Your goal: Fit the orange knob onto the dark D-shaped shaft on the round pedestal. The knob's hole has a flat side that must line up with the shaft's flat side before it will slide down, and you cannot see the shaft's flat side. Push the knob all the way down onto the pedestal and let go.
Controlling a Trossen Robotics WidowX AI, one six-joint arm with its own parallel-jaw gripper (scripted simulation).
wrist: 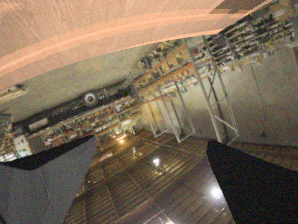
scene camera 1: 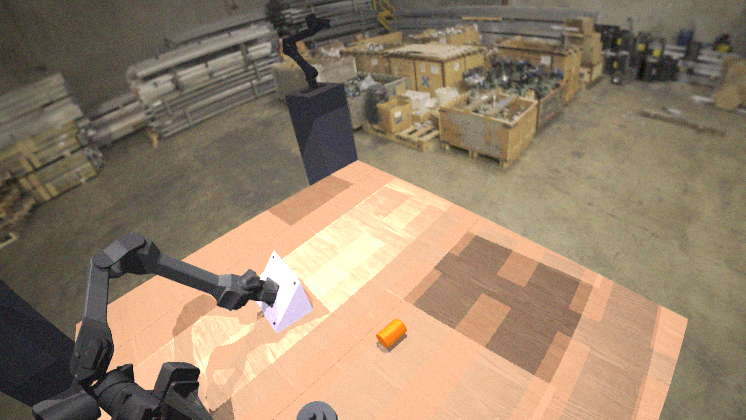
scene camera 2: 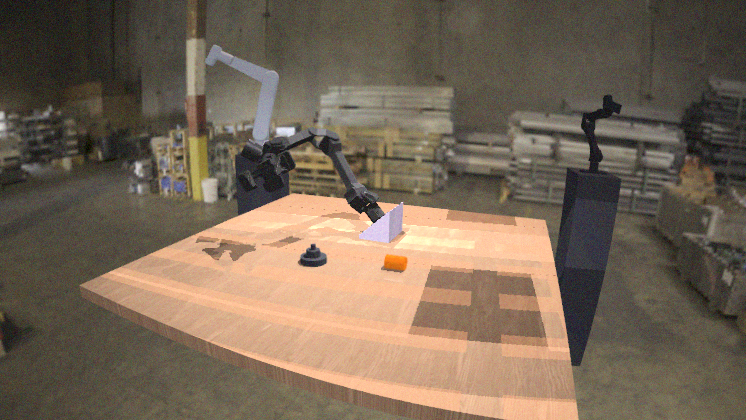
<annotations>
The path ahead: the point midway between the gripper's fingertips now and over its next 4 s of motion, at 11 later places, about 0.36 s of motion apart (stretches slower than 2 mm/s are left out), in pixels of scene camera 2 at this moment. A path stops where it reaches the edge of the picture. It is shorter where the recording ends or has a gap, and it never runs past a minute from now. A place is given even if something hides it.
The gripper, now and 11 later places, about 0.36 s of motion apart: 263, 180; 280, 191; 314, 209; 345, 222; 370, 232; 388, 239; 399, 243; 401, 247; 401, 253; 401, 258; 400, 264; 400, 266
</annotations>
